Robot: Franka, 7 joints.
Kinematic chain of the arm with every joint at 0, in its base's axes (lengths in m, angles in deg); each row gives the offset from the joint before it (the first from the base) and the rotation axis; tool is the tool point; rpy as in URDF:
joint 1: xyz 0 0 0.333 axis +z
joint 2: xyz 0 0 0 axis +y
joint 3: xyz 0 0 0.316 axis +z
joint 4: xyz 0.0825 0 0 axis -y
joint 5: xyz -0.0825 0 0.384 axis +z
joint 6: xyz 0 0 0 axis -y
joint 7: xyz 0.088 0 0 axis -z
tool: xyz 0 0 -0.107 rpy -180 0 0
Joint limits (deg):
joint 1: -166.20..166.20
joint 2: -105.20..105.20
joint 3: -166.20..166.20
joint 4: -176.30..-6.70
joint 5: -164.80..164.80
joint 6: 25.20..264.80
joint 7: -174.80..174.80
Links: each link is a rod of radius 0.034 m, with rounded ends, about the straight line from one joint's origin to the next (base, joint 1, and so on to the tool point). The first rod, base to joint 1, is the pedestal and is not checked.
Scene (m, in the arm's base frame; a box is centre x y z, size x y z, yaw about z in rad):
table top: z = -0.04
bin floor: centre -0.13 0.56 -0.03 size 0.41 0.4 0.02 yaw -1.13
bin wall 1: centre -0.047 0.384 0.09 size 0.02 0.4 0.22 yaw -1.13
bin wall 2: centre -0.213 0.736 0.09 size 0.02 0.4 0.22 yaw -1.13
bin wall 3: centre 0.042 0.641 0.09 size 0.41 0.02 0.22 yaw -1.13
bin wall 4: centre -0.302 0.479 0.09 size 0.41 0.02 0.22 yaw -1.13
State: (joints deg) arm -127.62 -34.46 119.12 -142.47 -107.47 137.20 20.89
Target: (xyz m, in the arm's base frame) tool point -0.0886 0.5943 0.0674
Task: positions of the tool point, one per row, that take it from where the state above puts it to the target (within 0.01 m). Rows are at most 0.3 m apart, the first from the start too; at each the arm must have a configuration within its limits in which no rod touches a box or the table.
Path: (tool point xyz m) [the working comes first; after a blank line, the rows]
Joints at the target: -68.77 -47.45 166.20 -105.55 -105.97 145.92 20.89
Straight joint move there: touches bin wall 1, bin wall 3.

1: 0.4889 0.0855 0.1927
2: 0.4533 0.3192 0.2537
3: 0.3132 0.5145 0.3527
4: 0.0978 0.6174 0.4827
5: 0.0040 0.6416 0.3491
6: -0.0835 0.6206 0.2161
7: -0.1529 0.5602 0.0929
8: -0.1231 0.5796 0.0805
9: -0.0886 0.5943 0.0674

